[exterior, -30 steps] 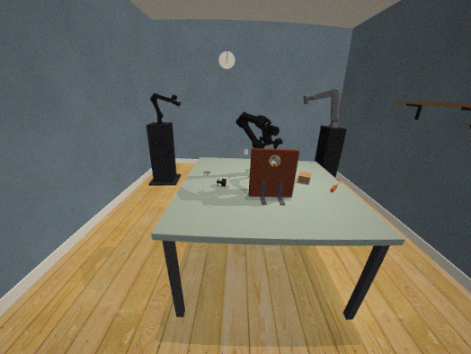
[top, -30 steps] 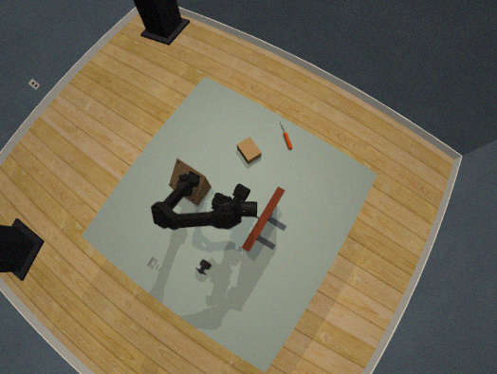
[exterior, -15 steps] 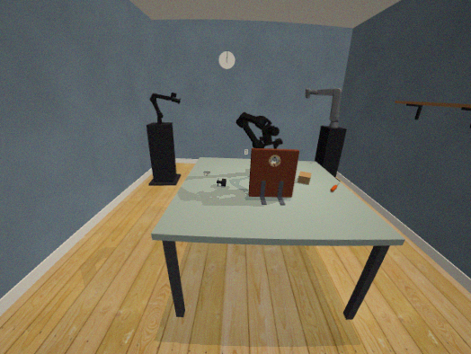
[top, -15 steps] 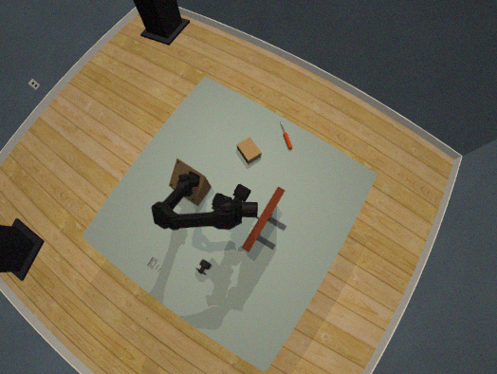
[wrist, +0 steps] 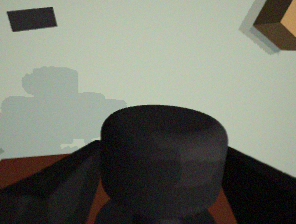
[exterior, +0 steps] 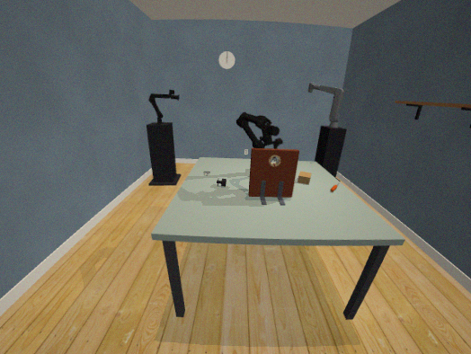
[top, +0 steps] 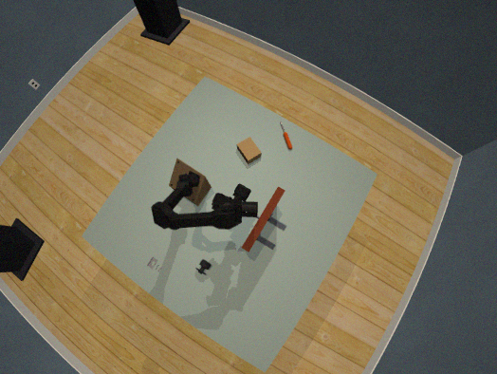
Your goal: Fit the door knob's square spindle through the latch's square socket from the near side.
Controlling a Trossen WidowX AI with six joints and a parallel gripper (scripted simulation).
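Now: hand 40 mm short of the dark door knob, 10 mm to the right of it and 30 mm above it. Round my hand: wooden block (120 mm behind, 350 mm to the left, 260 mm below).
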